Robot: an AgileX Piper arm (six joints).
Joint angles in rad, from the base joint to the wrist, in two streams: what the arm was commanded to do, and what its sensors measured. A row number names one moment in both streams.
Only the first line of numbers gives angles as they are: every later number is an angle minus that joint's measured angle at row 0.
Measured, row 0:
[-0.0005 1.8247 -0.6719 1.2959 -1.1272 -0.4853]
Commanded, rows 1 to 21:
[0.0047 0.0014 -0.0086 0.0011 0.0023 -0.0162]
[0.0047 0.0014 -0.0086 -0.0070 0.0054 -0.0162]
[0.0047 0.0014 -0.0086 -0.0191 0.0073 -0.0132]
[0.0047 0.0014 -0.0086 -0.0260 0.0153 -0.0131]
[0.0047 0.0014 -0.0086 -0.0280 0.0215 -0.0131]
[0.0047 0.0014 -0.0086 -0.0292 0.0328 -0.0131]
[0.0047 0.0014 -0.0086 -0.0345 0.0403 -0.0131]
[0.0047 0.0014 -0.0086 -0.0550 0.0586 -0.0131]
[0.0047 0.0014 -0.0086 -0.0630 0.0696 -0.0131]
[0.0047 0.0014 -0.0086 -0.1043 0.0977 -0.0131]
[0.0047 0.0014 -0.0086 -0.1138 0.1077 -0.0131]
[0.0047 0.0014 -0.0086 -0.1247 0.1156 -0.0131]
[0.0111 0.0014 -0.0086 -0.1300 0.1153 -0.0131]
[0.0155 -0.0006 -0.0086 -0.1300 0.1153 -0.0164]
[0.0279 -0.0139 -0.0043 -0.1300 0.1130 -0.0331]
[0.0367 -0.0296 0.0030 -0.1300 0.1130 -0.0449]
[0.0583 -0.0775 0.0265 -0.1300 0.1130 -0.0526]
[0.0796 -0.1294 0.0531 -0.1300 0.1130 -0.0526]
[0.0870 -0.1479 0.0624 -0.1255 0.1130 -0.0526]
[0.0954 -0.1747 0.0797 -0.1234 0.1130 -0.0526]
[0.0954 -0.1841 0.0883 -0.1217 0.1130 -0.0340]
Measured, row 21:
[0.0804 -0.1233 0.0525 -0.1190 0.1202 -0.0411]
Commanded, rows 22 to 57:
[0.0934 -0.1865 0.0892 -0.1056 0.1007 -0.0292]
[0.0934 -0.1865 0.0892 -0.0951 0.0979 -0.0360]
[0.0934 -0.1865 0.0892 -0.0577 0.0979 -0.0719]
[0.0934 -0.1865 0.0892 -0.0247 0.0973 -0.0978]
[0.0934 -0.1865 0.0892 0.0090 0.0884 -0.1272]
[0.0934 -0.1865 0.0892 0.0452 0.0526 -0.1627]
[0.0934 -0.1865 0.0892 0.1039 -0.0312 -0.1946]
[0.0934 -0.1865 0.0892 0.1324 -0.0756 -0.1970]
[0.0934 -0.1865 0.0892 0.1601 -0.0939 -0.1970]
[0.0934 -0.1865 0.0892 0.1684 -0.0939 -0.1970]
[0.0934 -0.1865 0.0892 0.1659 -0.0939 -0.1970]
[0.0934 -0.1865 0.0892 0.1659 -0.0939 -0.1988]
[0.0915 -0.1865 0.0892 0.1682 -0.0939 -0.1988]
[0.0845 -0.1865 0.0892 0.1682 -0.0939 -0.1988]
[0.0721 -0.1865 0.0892 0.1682 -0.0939 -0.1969]
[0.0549 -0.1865 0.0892 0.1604 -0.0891 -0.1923]
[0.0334 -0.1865 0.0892 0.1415 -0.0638 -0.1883]
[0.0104 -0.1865 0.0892 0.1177 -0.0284 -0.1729]
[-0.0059 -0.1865 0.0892 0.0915 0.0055 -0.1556]
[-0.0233 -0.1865 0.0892 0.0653 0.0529 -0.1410]
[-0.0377 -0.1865 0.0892 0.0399 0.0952 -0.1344]
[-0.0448 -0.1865 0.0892 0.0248 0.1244 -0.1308]
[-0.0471 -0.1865 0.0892 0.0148 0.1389 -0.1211]
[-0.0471 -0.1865 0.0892 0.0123 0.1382 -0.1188]
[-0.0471 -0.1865 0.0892 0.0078 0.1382 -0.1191]
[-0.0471 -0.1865 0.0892 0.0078 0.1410 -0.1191]
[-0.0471 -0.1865 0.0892 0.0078 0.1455 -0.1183]
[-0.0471 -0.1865 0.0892 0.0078 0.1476 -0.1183]
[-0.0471 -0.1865 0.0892 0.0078 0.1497 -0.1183]
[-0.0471 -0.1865 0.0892 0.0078 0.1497 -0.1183]
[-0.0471 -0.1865 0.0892 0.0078 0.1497 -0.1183]
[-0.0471 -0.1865 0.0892 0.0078 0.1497 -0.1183]
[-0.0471 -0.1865 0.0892 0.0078 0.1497 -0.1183]
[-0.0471 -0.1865 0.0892 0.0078 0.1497 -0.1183]
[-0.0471 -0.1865 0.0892 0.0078 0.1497 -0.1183]
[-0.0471 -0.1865 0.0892 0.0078 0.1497 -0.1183]
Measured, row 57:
[-0.0385 -0.1798 0.0870 0.0177 0.1451 -0.1200]
